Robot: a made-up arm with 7 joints.
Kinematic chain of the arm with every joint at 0, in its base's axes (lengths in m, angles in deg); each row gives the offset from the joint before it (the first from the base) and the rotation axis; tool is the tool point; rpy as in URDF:
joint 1: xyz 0 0 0.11 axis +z
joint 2: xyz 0 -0.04 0.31 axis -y
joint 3: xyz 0 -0.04 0.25 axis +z
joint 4: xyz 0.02 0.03 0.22 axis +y
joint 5: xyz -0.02 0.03 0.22 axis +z
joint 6: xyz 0 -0.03 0.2 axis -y
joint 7: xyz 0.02 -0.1 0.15 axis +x
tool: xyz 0 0 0 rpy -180 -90 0
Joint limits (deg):
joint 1: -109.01..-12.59
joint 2: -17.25..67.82
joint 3: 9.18..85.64
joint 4: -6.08..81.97
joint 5: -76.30..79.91
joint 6: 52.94..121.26
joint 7: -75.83..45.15
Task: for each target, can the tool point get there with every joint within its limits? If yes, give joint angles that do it. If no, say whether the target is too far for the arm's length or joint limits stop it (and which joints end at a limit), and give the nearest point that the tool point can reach.
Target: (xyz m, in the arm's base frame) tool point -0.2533 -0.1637 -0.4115
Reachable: no: joint limits stop it (at a limit: joint 1, joint 2, joint 4, joint 5, joint 6) | nearest point -0.8496 0.0667 0.4914 | short by 1.106 m
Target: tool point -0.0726 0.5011 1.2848
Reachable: yes | joints -73.71 33.14 58.14 35.60 -38.53 61.69 -38.42
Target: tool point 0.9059 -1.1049 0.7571
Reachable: no: too far | nearest point 0.4459 -0.5439 0.8306 | short by 0.729 m
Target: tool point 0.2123 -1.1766 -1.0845
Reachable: no: too far | nearest point 0.1190 -0.6595 0.6895 | short by 1.850 m
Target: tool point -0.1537 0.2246 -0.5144
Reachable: no: joint limits stop it (at a limit: joint 2, joint 4, joint 5, joint 6) | nearest point -0.4785 0.6992 0.4889 | short by 1.156 m
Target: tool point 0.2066 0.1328 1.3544
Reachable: yes | joints -61.69 0.57 78.24 53.19 -53.02 58.51 -66.29
